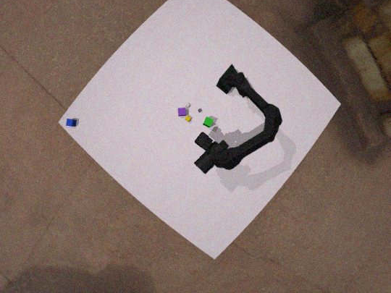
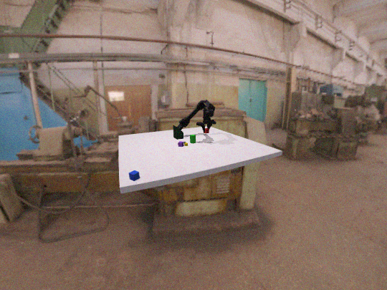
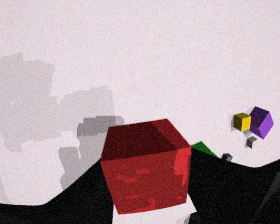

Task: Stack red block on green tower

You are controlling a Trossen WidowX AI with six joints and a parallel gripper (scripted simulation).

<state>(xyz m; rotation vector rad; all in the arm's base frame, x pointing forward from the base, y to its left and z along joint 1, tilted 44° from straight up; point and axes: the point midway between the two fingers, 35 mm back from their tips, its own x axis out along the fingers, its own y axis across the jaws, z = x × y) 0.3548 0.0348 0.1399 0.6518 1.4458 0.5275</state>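
My gripper tip is now 140 mm past the tiny grey block, 160 mm to the left of it and 110 mm above it. The rest, counted from my gripper tip: purple block: 70 mm behind, 240 mm to the right, 100 mm below; small yellow block: 60 mm behind, 190 mm to the right, 110 mm below; red block: 10 mm above.
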